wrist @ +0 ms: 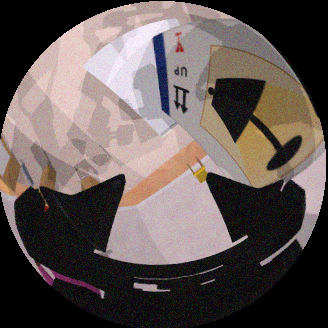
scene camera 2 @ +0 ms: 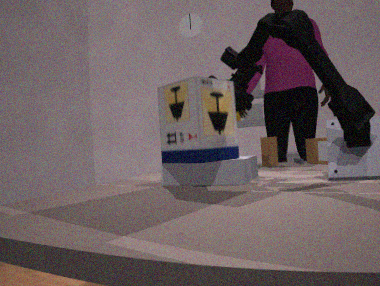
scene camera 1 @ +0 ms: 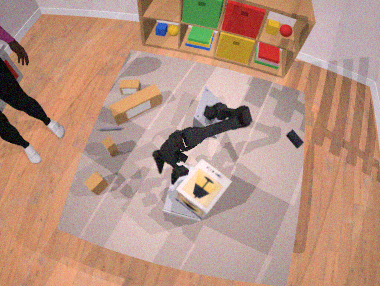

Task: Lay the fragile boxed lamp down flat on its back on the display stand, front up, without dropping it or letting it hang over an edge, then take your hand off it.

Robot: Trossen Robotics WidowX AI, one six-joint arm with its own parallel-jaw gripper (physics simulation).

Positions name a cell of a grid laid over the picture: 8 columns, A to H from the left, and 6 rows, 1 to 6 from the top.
Labels:
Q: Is my gripper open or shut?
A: Open.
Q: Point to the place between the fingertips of my gripper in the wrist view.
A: At E4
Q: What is my gripper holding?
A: Nothing.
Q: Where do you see a grey display stand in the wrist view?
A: D2

